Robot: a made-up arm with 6 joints. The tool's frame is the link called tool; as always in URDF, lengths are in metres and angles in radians.
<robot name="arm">
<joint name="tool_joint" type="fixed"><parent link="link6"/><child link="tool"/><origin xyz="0 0 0" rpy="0 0 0"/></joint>
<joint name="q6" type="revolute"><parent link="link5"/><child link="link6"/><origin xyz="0 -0.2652 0" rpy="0 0 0"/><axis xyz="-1 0 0"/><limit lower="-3.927" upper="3.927"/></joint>
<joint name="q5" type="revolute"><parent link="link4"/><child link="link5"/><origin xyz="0.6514 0 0" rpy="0 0 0"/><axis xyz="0 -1 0"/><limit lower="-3.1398" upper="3.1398"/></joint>
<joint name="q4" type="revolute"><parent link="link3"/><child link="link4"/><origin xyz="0 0 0" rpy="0 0 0"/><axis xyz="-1 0 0"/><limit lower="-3.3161" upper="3.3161"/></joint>
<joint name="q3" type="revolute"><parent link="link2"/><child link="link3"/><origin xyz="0 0 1.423" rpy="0 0 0"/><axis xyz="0 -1 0"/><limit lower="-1.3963" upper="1.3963"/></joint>
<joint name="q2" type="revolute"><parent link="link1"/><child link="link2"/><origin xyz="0 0 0" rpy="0 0 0"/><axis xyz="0 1 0"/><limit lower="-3.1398" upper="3.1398"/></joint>
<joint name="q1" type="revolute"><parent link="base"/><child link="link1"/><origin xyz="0 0 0.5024" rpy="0 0 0"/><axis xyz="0 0 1"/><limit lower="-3.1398" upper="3.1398"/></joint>
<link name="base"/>
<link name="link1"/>
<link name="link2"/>
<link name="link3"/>
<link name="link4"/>
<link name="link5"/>
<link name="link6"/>
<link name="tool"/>
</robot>
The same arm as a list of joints. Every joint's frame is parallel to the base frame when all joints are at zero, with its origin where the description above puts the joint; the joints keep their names.
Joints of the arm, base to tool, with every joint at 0 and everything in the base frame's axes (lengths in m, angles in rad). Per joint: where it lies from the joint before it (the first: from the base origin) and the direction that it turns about. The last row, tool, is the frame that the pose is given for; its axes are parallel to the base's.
q1: origin 0.0000 0.0000 0.5024 axis +z
q2: origin 0.0000 0.0000 0.0000 axis +y
q3: origin 0.0000 0.0000 1.4230 axis -y
q4: origin 0.0000 0.0000 0.0000 axis -x
q5: origin 0.6514 0.0000 0.0000 axis -y
q6: origin 0.0000 -0.2652 0.0000 axis -x
tool: origin 0.0000 0.0000 0.0000
Joint limits (rad, base to tool): -3.1398..3.1398 -3.1398..3.1398 -1.3963..1.3963 -3.3161..3.3161 -3.1398..3.1398 -3.9270..3.9270

